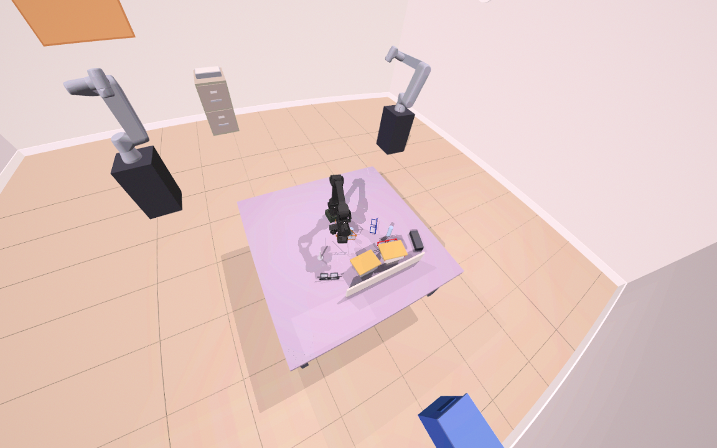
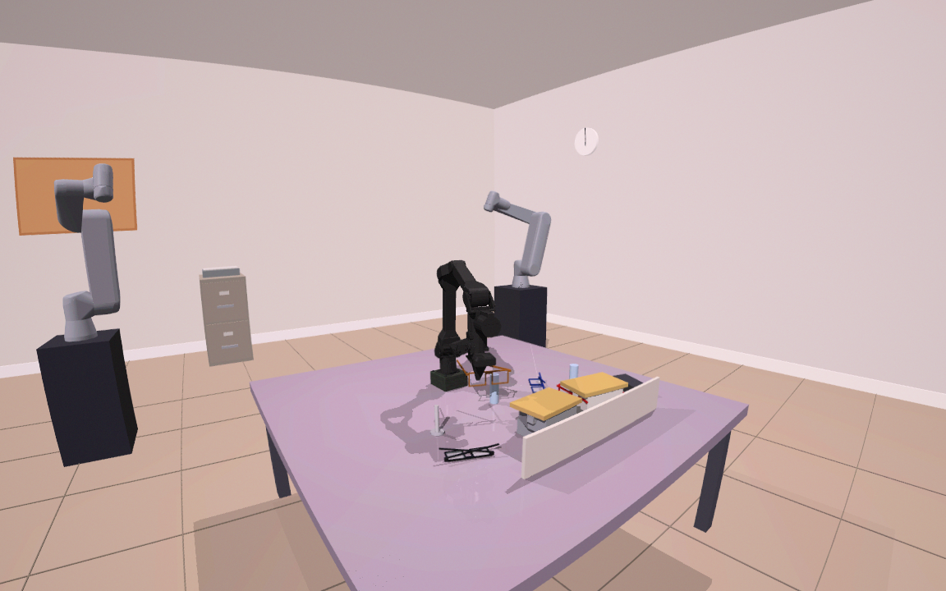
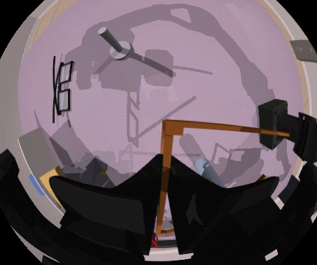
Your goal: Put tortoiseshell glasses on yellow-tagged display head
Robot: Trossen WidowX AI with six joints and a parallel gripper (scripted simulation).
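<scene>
The post is 2 cm ahead of my gripper tip, 16 cm to the right of it and 10 cm below it. Also, from my gripper tip: white board 34 cm ahead, 17 cm to the left, 7 cm below; black case 19 cm ahead, 55 cm to the left, 10 cm below.
</scene>
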